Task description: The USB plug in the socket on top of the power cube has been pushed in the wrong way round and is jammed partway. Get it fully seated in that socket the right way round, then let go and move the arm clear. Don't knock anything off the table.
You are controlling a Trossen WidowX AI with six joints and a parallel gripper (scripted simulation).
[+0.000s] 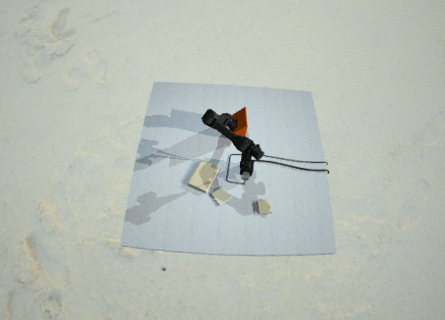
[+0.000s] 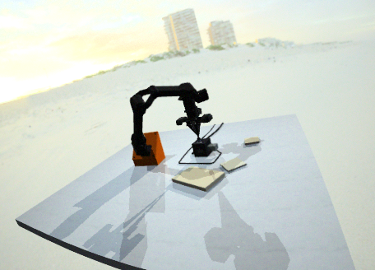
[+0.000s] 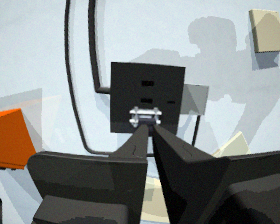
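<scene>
Right now the USB plug is 2 cm below my gripper tip. Also, from my gripper tip: silver socket: 5 cm below.
</scene>
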